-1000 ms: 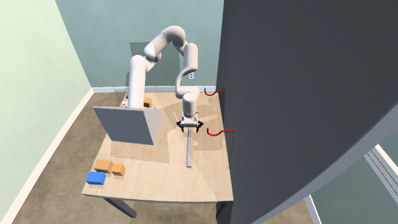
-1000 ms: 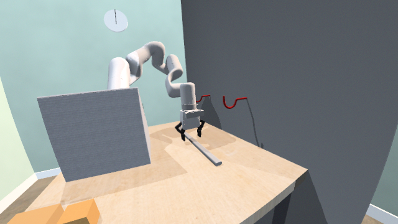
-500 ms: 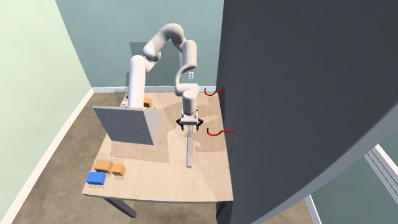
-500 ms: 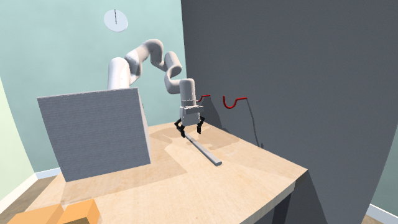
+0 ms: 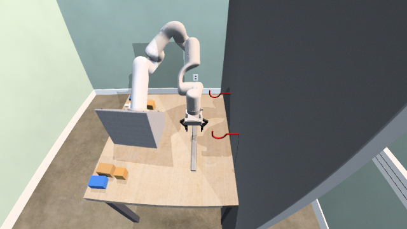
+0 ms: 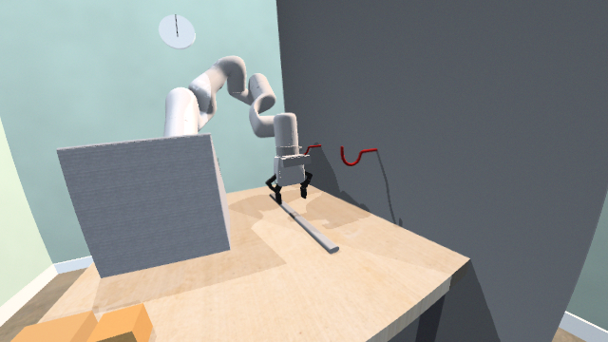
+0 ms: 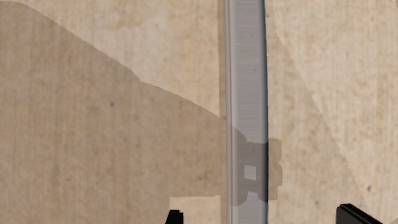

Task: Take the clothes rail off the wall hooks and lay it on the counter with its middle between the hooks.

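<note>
My gripper is now 60 mm above the grey clothes rail. Also, from my hand: orange block: 370 mm behind, 250 mm to the left, 40 mm below; blue block: 490 mm behind, 400 mm to the right, 50 mm below.
</note>
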